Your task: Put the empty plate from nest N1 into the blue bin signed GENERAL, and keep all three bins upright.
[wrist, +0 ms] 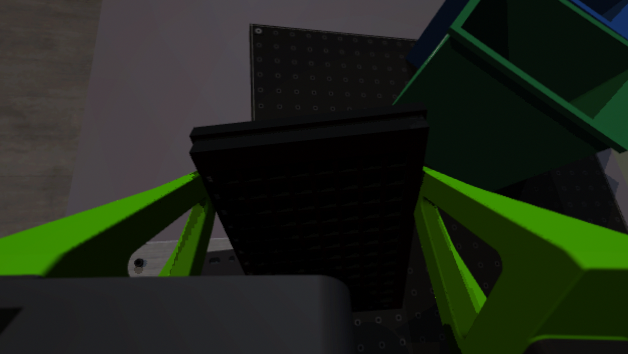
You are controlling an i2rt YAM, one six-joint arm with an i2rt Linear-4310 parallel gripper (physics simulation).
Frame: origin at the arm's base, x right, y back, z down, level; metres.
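Seen in the pictures: gripper, between the fingertips: [314,178].
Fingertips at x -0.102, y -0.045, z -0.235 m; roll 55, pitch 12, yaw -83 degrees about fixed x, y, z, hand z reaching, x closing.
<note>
A point is followed by its place in that frame.
A black plate [320,200] @(x -0.092, y -0.046, z -0.234 m) with a grid of wells fills the middle of the wrist view, tilted to the camera. My gripper [314,178] @(x -0.102, y -0.045, z -0.235 m) is shut on its two sides, one green finger at each side. The blue bin [607,10] @(x -0.338, y -0.479, z -0.134 m) shows in part at the top right corner, beyond the green bin; a dark blue wall [435,35] @(x -0.361, y -0.290, z -0.058 m) also shows at the green bin's left. The sign GENERAL does not show. Nest N1 cannot be made out.
The green bin [500,115] @(x -0.192, y -0.271, z -0.130 m) stands at the upper right, close behind the plate's right edge. A black perforated board [330,75] @(x -0.337, y -0.149, z 0.003 m) lies below. A pale metal part with a dark hole [155,255] @(x -0.103, y 0.077, z -0.001 m) shows at the lower left. A wood-like surface [40,125] lies at the far left.
</note>
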